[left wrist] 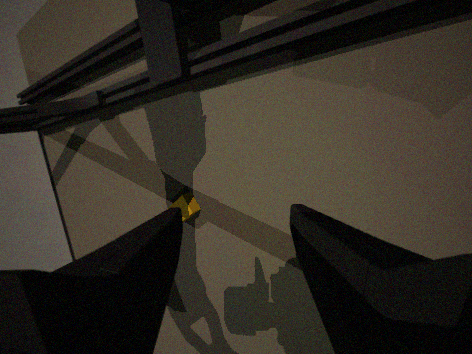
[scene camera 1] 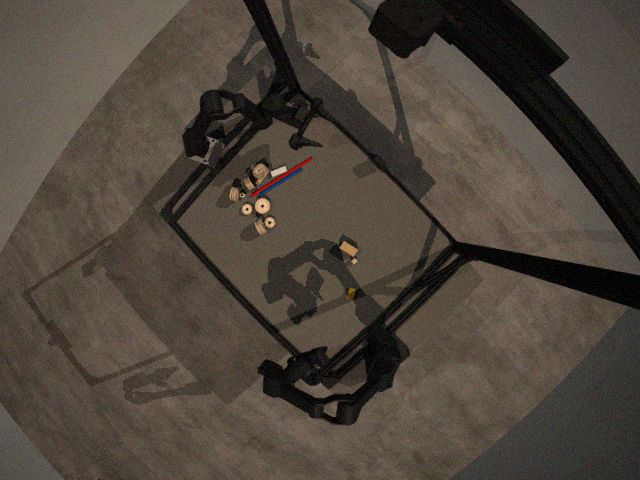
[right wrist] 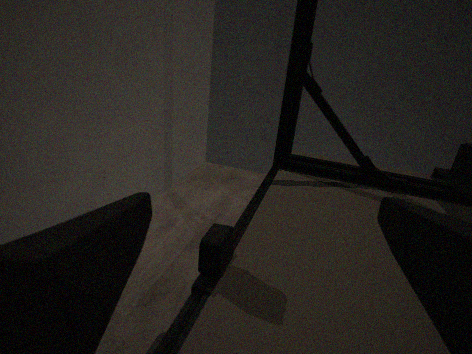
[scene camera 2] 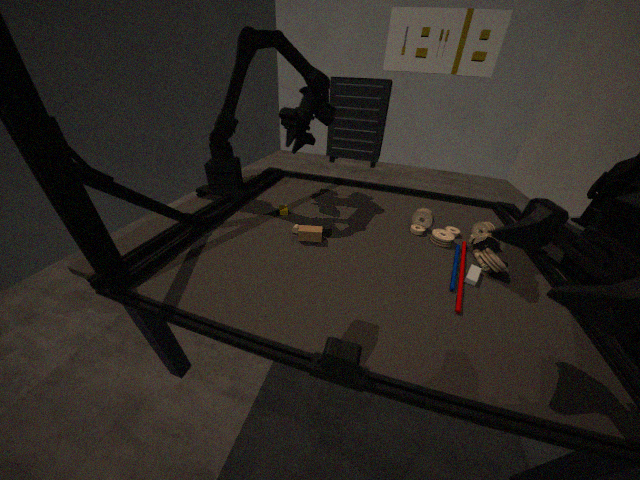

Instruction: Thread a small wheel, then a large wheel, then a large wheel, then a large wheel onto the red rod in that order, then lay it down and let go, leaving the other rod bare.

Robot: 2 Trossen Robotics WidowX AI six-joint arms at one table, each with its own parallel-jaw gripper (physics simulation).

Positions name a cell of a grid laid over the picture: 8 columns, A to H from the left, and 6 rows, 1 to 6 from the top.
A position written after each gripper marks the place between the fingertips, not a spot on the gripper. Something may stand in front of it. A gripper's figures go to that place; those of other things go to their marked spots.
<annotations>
The left gripper (scene camera 1: E5) is 127 cm from the lens. The right gripper (scene camera 1: E2) is 118 cm from the lens.
</annotations>
